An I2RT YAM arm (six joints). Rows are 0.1 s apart.
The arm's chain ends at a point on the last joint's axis. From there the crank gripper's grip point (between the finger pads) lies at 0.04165 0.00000 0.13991 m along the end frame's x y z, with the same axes.
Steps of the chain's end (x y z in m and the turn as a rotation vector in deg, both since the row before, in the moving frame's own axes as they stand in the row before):
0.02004 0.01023 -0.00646 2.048 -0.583 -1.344
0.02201 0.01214 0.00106 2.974 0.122 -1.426
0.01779 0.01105 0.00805 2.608 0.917 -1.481
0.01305 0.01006 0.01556 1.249 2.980 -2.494
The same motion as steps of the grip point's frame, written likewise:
0.01854 0.00426 -0.00615 2.048 -0.583 -1.344
0.02220 0.00384 0.00076 2.974 0.122 -1.426
0.01993 0.00359 0.00720 2.608 0.917 -1.481
0.02016 0.00507 0.01315 1.249 2.980 -2.494

